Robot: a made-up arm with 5 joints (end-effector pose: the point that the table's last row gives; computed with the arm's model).
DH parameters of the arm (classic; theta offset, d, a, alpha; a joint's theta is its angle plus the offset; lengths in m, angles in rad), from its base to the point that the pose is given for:
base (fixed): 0.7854 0 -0.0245 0
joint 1: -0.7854 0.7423 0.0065 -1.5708
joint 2: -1.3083 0 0.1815 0
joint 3: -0.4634 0 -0.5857 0
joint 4: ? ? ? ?
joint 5: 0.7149 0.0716 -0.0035 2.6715
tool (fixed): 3.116 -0.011 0 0
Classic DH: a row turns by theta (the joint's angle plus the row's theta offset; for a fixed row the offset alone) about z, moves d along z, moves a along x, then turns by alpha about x.
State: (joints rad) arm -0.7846 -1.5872 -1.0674 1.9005 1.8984
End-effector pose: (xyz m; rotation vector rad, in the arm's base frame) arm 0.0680 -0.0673 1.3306 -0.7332 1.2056 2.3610
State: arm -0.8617 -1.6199 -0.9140 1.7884 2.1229
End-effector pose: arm 0.1057 -0.1221 1.2990 -0.6305 1.0468 2.1436
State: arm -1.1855 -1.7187 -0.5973 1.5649 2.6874
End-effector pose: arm 0.1076 -0.2532 1.2172 -0.4035 0.7159 1.4160
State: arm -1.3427 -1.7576 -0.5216 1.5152 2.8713
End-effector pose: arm 0.0737 -0.2856 1.1980 -0.3488 0.6263 1.1153
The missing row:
joint 4: -1.3699 0.031 -0.0611 1.5708
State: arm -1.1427 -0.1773 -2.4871 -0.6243 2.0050
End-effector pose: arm 0.0513 -0.1074 1.5584 -2.0336 1.9066 -0.6726
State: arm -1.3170 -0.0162 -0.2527 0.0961 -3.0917
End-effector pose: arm 0.1080 -0.3817 0.3254 0.2468 0.2972 0.9928
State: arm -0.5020 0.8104 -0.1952 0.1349 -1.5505
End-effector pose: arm -0.0711 0.0543 0.1925 0.9099 0.6785 0.1534
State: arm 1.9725 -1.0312 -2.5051 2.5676 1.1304
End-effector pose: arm 0.0931 -0.3446 1.3650 1.3749 0.3736 0.0197
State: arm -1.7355 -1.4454 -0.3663 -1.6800 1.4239
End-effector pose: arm -0.0383 -0.2981 1.1161 0.6759 -2.7853 1.1872
